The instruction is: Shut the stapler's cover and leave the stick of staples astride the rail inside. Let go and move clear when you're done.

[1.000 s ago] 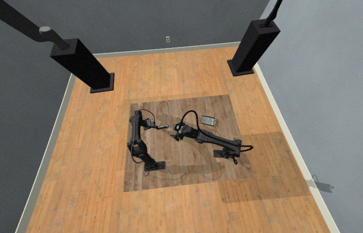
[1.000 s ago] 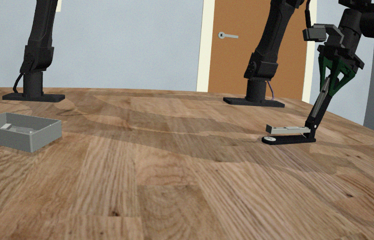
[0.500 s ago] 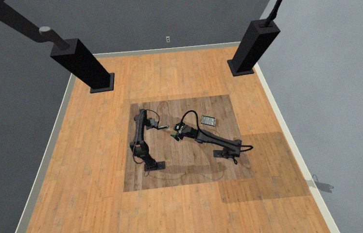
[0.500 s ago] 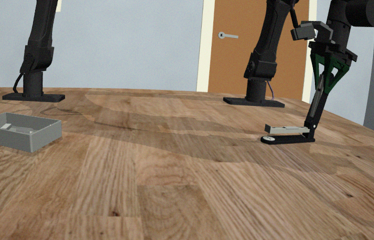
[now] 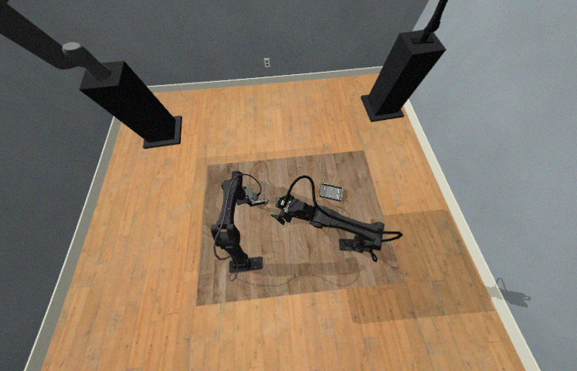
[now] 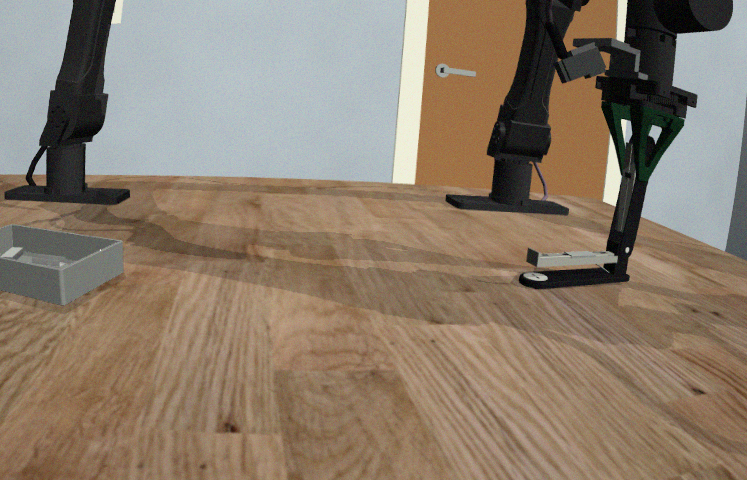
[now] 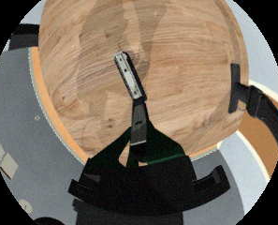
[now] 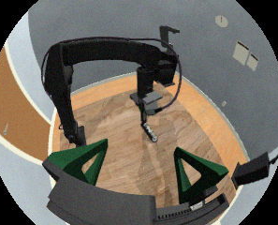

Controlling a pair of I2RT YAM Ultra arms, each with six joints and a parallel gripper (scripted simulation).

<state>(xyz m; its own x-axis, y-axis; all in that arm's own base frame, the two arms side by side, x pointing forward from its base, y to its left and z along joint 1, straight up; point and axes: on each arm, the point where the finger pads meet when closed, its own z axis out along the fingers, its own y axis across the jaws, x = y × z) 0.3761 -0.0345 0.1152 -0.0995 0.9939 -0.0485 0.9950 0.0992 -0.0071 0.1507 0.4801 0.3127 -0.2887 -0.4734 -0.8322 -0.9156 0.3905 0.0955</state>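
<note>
My left hand is 6 cm above the stapler and 3 cm to the left of it.
</note>
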